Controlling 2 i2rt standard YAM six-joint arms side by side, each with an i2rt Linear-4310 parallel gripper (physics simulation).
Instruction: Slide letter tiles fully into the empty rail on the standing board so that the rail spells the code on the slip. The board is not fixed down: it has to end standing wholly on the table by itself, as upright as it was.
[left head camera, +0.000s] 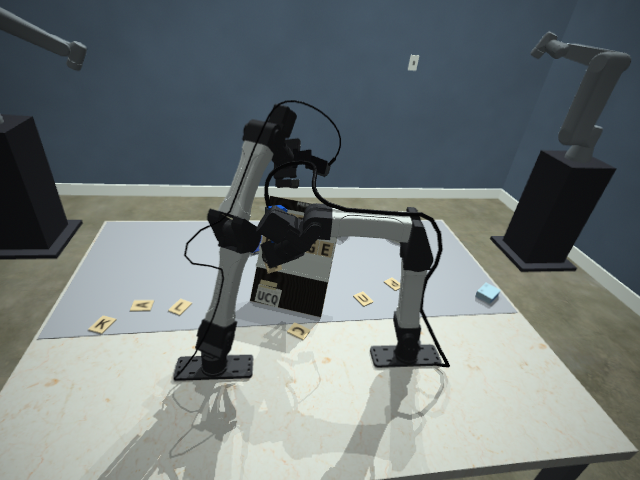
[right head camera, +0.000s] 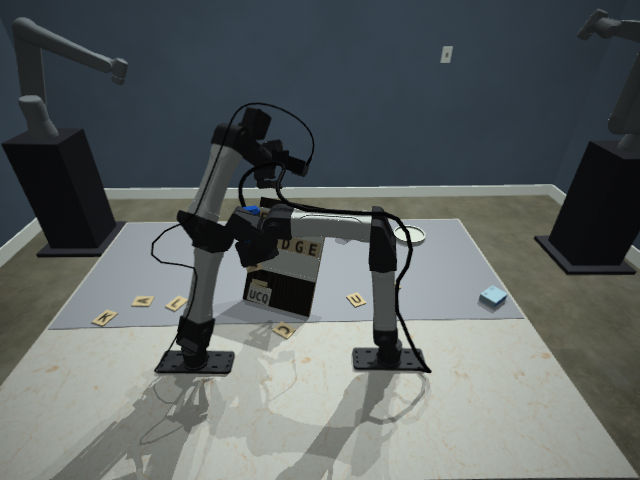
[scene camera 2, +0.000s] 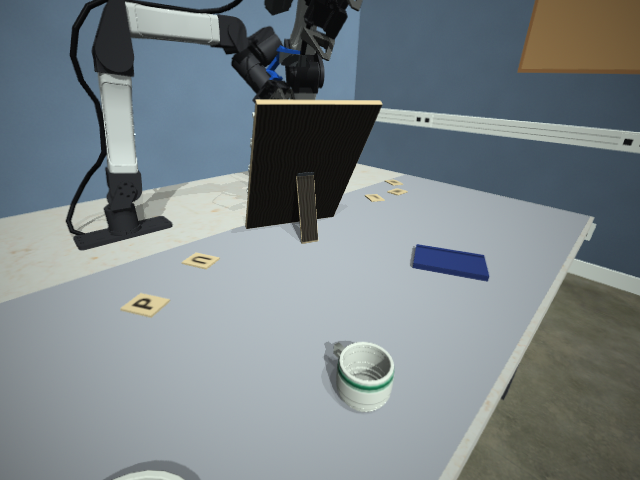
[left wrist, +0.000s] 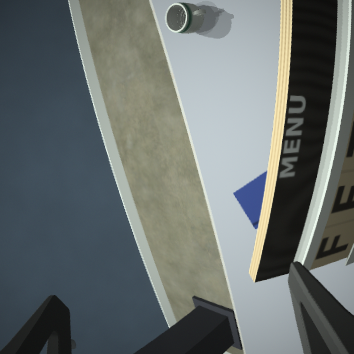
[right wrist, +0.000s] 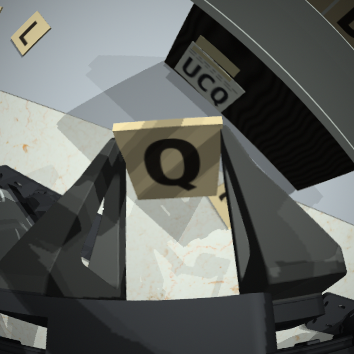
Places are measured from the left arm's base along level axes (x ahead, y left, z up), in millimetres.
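Pixels of known places: left gripper, fingertip midpoint: (left head camera: 296, 172) (right head camera: 281, 173) (scene camera 2: 339, 36) (left wrist: 168, 293); right gripper, fingertip midpoint: (left head camera: 270, 256) (right head camera: 250, 255) (right wrist: 169, 140); left arm's base, origin of the base link: (left head camera: 215, 368) (right head camera: 197, 363); right arm's base, origin of the base link: (left head camera: 404, 356) (right head camera: 388, 360) (scene camera 2: 126, 233) (right wrist: 353, 318).
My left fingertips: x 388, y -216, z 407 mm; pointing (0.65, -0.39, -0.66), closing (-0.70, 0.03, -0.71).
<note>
For each thing: its top centre in the pictures, then the offset to it from my left fingertips. "spot": a spot on its surface instead.
- slip, middle of its top: (right wrist: 208, 73) (left head camera: 268, 289) (right head camera: 258, 288) dz -346, dx -137, dy +78 mm
- pale empty rail, surface spot: (right head camera: 292, 268) spot: dz -277, dx -118, dy -34 mm
- Q tile, middle of its top: (right wrist: 168, 170) dz -150, dx -220, dy +69 mm
- C tile, middle of its top: (right wrist: 232, 203) (left head camera: 298, 330) (right head camera: 284, 329) dz -401, dx -263, dy -16 mm
- U tile, middle of its top: (scene camera 2: 200, 259) (right head camera: 356, 299) (left head camera: 363, 298) dz -401, dx -121, dy -247 mm
- P tile, middle of its top: (scene camera 2: 145, 303) (left head camera: 393, 283) dz -401, dx -42, dy -377 mm
- Tiles K, middle of its top: (left head camera: 102, 324) (right head camera: 104, 317) (scene camera 2: 393, 181) dz -401, dx -223, dy +551 mm
- A, middle of its top: (left head camera: 142, 305) (scene camera 2: 397, 191) (right head camera: 142, 300) dz -401, dx -146, dy +464 mm
- L, middle of its top: (right wrist: 29, 32) (scene camera 2: 374, 197) (left head camera: 180, 306) (right head camera: 176, 303) dz -401, dx -154, dy +350 mm
- light blue box, middle of its top: (right head camera: 494, 293) (left head camera: 489, 290) dz -380, dx -103, dy -709 mm
- blue block, middle of its top: (left wrist: 266, 198) (scene camera 2: 449, 258) dz -393, dx +214, dy +136 mm
- white mug, middle of its top: (scene camera 2: 360, 355) (left wrist: 178, 15) dz -351, dx +290, dy -239 mm
- white dish, middle of its top: (right head camera: 409, 233) dz -389, dx +285, dy -498 mm
The board (left head camera: 305, 297) (right head camera: 292, 297) (scene camera 2: 305, 139) stands tilted back on its rear leg. The slip (left head camera: 267, 296) (right wrist: 205, 82) at its lower left reads UCQ. The pale empty rail (right head camera: 292, 268) runs below the row ending DGE; its left end is hidden. My right gripper (right wrist: 169, 140) is shut on the Q tile (right wrist: 172, 162), in front of the board's lower left. My left gripper (left wrist: 168, 293) is open, above the board's top left. The C tile (left head camera: 298, 331) lies in front of the board; the U tile (left head camera: 363, 298) (scene camera 2: 201, 259) and P tile (left head camera: 392, 283) (scene camera 2: 145, 304) lie at its right.
Tiles K (left head camera: 102, 324), A (left head camera: 142, 304) and L (left head camera: 179, 306) lie at the left. A light blue box (left head camera: 487, 292) is far right. Behind the board are a blue block (scene camera 2: 449, 262), a white mug (scene camera 2: 365, 377) and a white dish (right head camera: 409, 242). The right arm crosses before the board.
</note>
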